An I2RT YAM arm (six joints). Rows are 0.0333 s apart.
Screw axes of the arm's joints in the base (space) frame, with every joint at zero. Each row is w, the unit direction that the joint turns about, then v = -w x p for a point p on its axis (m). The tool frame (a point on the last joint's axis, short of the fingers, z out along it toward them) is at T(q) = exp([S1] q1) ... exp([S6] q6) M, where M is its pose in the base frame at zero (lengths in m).
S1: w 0 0 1 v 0 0 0
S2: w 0 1 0 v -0.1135 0 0.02
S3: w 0 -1 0 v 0.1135 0 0.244
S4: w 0 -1 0 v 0.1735 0 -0.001
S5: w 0 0 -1 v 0 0.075 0
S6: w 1 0 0 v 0 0.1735 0
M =
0 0 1 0.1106
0 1 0 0
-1 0 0 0.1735
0 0 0 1
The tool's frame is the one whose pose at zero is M.
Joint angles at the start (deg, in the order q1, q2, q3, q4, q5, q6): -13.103 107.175 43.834 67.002 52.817 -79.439
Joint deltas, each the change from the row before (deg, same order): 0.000 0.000 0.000 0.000 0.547 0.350; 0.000 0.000 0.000 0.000 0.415 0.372; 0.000 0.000 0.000 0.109 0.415 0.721; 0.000 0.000 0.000 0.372 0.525 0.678; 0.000 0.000 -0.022 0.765 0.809 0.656; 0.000 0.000 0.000 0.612 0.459 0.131; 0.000 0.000 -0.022 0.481 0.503 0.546; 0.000 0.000 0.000 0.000 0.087 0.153; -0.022 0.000 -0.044 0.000 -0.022 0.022; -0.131 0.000 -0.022 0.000 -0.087 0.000
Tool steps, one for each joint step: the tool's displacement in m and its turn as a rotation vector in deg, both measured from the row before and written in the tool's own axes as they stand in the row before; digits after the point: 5 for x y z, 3 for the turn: 0.00033 -0.00006 0.00000 0.102 0.537 0.350; 0.00025 -0.00005 0.00000 0.080 0.407 0.372; 0.00022 -0.00023 0.00000 0.147 0.394 0.809; 0.00019 -0.00067 0.00000 0.323 0.467 0.981; 0.00030 -0.00126 -0.00005 0.596 0.693 1.266; 0.00005 -0.00104 0.00000 0.441 0.367 0.637; 0.00021 -0.00076 -0.00005 0.367 0.428 0.928; 0.00005 -0.00001 0.00000 0.021 0.084 0.153; 0.00024 0.00012 0.00002 -0.022 0.005 -0.016; 0.00052 -0.00005 0.00059 0.010 0.042 -0.026
